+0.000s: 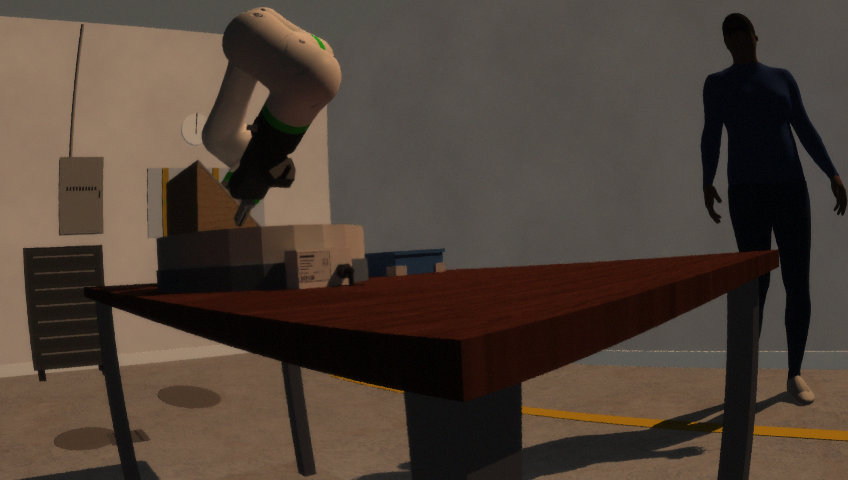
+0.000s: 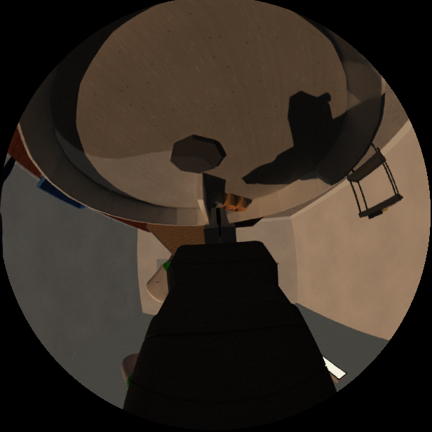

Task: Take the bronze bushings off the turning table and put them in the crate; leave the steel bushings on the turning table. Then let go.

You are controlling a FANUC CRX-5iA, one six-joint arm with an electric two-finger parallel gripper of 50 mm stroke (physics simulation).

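Frame: origin at the arm's base, x ahead, y left, z up, level; millimetres.
Seen in the pictures: gripper, between the fingertips: [image 1: 238,221]; arm's base, origin of its link: [image 1: 223,211].
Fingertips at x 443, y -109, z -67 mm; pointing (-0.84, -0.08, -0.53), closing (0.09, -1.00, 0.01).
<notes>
Pixels of each thing's top centre, then the offset from my fingertips to it. "pt": a spot on its surface instead. Level surfaces: height alone.
- blue crate, centre of its top: [image 1: 391,252] dx -19, dy +376, dz -76 mm
- label box, a spot on its surface: [image 1: 307,269] pt dx +288, dy +12, dz -98 mm
- wooden table, height of its surface: dz -126 mm
The turning table [image 1: 259,245] [image 2: 209,80] is a round beige disc in a rimmed housing at the far left of the wooden table. A dark octagonal piece [image 2: 197,153] sits near the disc's middle. My gripper [image 1: 241,215] [image 2: 217,209] is shut with nothing between the fingers. It hangs tilted just above the disc's near rim. A small orange-bronze piece [image 2: 235,202], which looks like a bronze bushing, shows right beside the fingertips, partly hidden by the rim. I cannot make out any steel bushings. The blue crate [image 1: 404,261] [image 2: 60,193] stands behind the turning table.
A brown wedge-shaped chute [image 1: 196,200] rises behind the turning table. A label box [image 1: 307,269] sits on the housing's front. The wooden table [image 1: 474,310] stretches right. A person [image 1: 764,179] stands beyond its far right corner.
</notes>
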